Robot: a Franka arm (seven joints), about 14 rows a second.
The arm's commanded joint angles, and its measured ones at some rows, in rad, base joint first. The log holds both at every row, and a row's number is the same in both.
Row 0, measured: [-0.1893 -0.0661 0.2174 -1.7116 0.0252 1.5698 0.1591]
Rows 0 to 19, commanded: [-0.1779 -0.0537 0.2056 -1.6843 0.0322 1.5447 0.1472]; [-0.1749 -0.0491 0.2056 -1.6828 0.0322 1.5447 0.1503]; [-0.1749 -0.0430 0.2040 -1.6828 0.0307 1.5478 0.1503]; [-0.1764 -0.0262 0.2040 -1.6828 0.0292 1.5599 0.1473]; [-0.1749 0.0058 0.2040 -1.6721 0.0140 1.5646 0.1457]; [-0.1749 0.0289 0.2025 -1.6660 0.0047 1.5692 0.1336]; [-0.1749 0.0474 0.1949 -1.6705 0.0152 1.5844 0.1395]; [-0.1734 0.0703 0.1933 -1.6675 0.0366 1.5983 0.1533]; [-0.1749 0.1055 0.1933 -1.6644 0.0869 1.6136 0.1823]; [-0.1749 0.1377 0.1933 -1.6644 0.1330 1.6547 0.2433]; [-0.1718 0.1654 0.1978 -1.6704 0.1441 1.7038 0.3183]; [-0.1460 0.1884 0.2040 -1.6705 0.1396 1.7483 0.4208]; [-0.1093 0.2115 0.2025 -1.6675 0.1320 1.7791 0.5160]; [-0.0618 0.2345 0.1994 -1.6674 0.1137 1.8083 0.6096]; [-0.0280 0.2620 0.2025 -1.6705 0.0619 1.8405 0.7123]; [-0.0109 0.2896 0.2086 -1.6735 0.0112 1.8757 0.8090]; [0.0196 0.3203 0.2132 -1.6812 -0.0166 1.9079 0.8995]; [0.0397 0.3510 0.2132 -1.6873 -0.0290 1.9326 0.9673]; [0.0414 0.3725 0.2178 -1.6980 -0.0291 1.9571 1.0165]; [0.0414 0.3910 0.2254 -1.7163 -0.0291 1.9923 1.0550]
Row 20, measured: [0.0444 0.3446 0.2195 -1.7105 -0.0102 1.9449 0.9592]
